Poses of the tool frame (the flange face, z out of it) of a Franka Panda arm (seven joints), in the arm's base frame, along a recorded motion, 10 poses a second.
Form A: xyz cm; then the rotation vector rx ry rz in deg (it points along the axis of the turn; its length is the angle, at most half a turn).
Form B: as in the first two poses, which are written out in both.
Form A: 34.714 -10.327 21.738 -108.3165 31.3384 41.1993
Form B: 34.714 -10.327 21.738 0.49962 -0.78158 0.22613 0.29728
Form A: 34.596 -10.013 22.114 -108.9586 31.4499 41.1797
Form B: 34.596 -10.013 22.114 0.49507 -0.78465 0.22648 0.29655
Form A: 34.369 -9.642 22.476 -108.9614 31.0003 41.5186
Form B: 34.369 -9.642 22.476 0.49505 -0.78466 0.22324 0.29899
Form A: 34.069 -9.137 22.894 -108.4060 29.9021 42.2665
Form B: 34.069 -9.137 22.894 0.49898 -0.78200 0.21570 0.30490
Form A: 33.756 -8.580 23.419 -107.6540 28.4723 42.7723
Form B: 33.756 -8.580 23.419 0.50537 -0.77875 0.20596 0.30941
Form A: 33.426 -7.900 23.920 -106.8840 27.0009 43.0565
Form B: 33.426 -7.900 23.920 0.51241 -0.77554 0.19591 0.31241
